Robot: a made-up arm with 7 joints.
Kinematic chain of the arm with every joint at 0, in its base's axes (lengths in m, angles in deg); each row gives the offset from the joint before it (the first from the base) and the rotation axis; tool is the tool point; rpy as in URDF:
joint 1: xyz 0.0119 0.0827 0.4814 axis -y
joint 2: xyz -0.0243 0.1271 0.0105 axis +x
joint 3: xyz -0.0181 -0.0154 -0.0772 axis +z
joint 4: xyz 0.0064 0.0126 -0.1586 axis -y
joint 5: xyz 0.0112 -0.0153 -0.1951 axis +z
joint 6: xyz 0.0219 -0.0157 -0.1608 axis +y
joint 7: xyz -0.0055 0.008 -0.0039 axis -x
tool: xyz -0.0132 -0.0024 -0.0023 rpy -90 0 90
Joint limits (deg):
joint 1: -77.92..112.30
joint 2: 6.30..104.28
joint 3: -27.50..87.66
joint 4: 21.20..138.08
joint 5: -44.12..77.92
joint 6: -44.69..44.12
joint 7: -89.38..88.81
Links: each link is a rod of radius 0.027 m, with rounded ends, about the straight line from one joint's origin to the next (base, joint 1, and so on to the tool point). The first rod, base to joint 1, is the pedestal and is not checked.
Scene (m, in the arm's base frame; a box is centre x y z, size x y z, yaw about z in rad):
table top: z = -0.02
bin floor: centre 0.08 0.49 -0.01 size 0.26 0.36 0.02 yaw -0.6
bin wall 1: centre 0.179 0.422 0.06 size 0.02 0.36 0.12 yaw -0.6
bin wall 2: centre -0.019 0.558 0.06 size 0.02 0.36 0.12 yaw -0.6
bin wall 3: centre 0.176 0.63 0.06 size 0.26 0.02 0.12 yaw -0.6
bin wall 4: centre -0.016 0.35 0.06 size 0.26 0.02 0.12 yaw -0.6
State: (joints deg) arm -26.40 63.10 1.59 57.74 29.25 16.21 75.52
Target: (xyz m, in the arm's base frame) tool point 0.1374 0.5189 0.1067
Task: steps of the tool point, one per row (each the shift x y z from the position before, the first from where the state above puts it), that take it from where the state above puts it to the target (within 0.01 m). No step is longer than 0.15 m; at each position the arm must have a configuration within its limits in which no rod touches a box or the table.
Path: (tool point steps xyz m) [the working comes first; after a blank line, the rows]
Joints at the target: -21.17 51.72 -5.74 52.16 28.96 14.05 75.16
Straight joint move there: clear.

1: -0.0347 -0.0469 -0.0841

